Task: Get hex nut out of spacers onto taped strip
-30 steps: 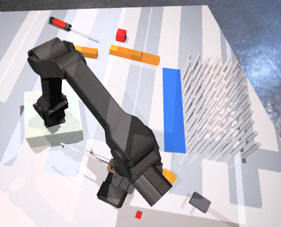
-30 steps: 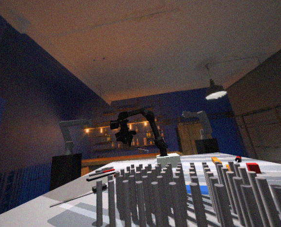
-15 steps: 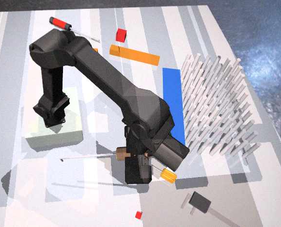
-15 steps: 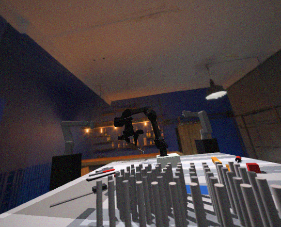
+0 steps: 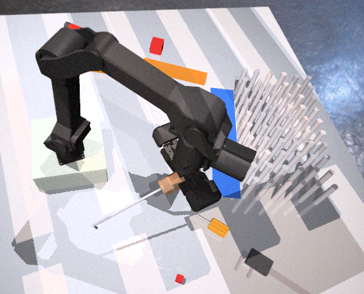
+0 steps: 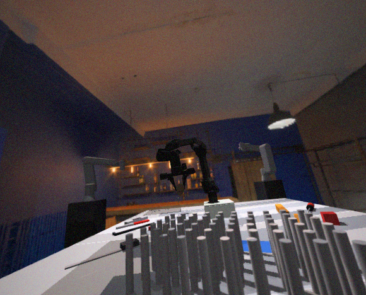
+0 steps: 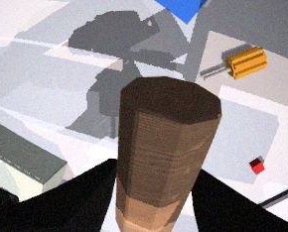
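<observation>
The blue taped strip is 250 mm ahead of my gripper tip, 180 mm below it and 160 mm to the left of it. Round my gripper tip: yellow-handled tool (170 mm below, 90 mm to the right, 90 mm ahead); wooden-handled tool (100 mm behind, 30 mm below, 10 mm to the right); small red cube (170 mm to the right, 170 mm below, 50 mm behind).
</observation>
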